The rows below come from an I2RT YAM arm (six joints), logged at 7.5 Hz.
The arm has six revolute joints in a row. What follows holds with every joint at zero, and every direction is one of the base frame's.
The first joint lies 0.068 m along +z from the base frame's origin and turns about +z.
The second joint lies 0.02 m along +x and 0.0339 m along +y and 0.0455 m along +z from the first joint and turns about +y.
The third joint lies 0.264 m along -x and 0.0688 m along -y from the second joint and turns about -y.
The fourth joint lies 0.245 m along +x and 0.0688 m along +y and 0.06 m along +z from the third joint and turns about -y.
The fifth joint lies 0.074 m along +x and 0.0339 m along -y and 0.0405 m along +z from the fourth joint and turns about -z.
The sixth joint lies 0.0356 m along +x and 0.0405 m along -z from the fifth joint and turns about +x.
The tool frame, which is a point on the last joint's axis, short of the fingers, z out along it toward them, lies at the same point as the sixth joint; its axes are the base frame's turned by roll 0, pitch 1.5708 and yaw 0 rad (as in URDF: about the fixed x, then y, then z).
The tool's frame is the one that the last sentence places.
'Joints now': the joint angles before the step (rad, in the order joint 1, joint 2, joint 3, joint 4, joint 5, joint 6). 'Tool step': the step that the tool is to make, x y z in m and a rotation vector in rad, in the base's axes. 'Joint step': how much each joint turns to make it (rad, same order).
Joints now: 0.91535, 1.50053, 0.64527, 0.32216, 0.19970, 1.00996
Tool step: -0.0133, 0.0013, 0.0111, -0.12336, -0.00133, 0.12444
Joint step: 0.03431, -0.05866, 0.03496, -0.17145, -0.03549, -0.11331
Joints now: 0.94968, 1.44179, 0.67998, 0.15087, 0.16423, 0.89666
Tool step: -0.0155, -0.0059, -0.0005, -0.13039, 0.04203, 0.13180
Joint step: 0.02534, -0.04735, 0.00522, -0.17045, -0.05863, -0.09832
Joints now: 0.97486, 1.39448, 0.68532, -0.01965, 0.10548, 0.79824
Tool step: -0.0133, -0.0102, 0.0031, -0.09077, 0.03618, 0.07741
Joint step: 0.01598, -0.05960, -0.00062, -0.14938, -0.02978, -0.05763
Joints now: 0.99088, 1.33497, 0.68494, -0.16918, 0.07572, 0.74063
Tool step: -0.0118, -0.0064, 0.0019, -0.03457, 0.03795, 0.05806
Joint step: 0.02026, -0.04462, -0.00820, -0.08487, -0.03507, -0.01942
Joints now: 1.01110, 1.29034, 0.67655, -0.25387, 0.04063, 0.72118
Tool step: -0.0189, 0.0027, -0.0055, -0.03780, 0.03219, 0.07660
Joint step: 0.06950, -0.00995, -0.01588, -0.04291, -0.01140, 0.00006
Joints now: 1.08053, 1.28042, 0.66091, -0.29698, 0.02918, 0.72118
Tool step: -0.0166, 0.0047, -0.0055, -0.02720, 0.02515, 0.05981
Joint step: 0.06920, 0.00581, -0.00959, -0.02047, -0.00296, 0.01385
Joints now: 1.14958, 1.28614, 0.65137, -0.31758, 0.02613, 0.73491
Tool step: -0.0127, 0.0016, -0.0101, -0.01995, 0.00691, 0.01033
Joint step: 0.05527, 0.01092, -0.03032, 0.01873, 0.02668, 0.03621
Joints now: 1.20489, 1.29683, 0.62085, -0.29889, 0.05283, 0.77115
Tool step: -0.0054, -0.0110, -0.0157, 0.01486, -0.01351, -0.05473
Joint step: 0.01176, -0.02333, -0.08995, 0.08151, 0.04383, 0.05068
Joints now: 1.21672, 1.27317, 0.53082, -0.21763, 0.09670, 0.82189
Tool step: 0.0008, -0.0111, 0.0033, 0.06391, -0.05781, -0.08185
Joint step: -0.01007, -0.07595, -0.05486, 0.05408, 0.06858, 0.03841
